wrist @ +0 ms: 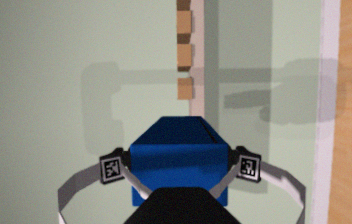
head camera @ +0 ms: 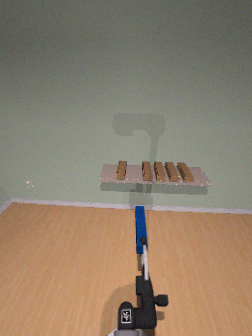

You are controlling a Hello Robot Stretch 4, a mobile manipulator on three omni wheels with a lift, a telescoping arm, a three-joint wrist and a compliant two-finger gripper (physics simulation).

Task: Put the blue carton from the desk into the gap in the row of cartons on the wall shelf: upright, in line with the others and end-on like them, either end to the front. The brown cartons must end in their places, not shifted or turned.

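Note:
The blue carton (head camera: 141,227) (wrist: 179,175) is held lengthwise, pointing at the wall. My gripper (head camera: 143,241) (wrist: 179,159) is shut on it, one fingertip on each side. In the head view the carton appears below the wall shelf (head camera: 133,174) (wrist: 198,30), apart from it, its far end a little right of the gap. The leftmost brown carton (head camera: 122,170) stands left of the gap. Right of it stand several brown cartons, the nearest (head camera: 146,171) (wrist: 185,89) bordering the gap. In the wrist view the blue carton hides the leftmost brown carton and part of the shelf.
The green wall (head camera: 75,125) (wrist: 45,60) rises behind the shelf, with shadows of the robot on it. A white skirting board (head camera: 75,204) (wrist: 327,75) runs along the wooden floor (head camera: 60,250) (wrist: 347,125). A small white fitting (head camera: 30,184) is low on the wall at the left.

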